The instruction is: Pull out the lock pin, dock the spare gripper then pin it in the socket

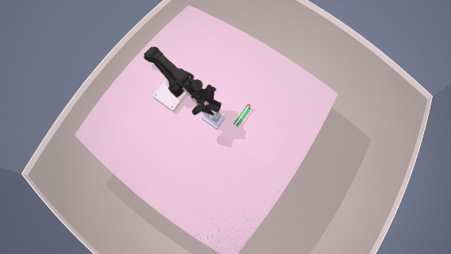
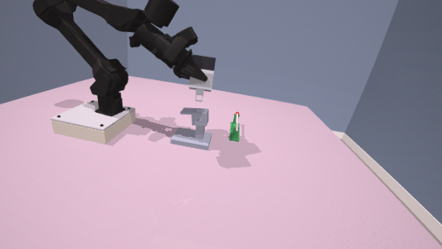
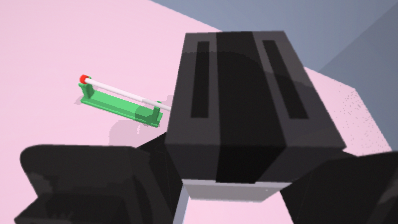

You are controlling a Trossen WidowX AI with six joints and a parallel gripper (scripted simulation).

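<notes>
Right now the green see-through block is 90 mm ahead of my gripper tip, 140 mm to the left of it and 160 mm below it. The rest, counted from my gripper tip: mount socket (20 mm behind, 20 mm to the left, 140 mm below); spare gripper (10 mm behind).
</notes>
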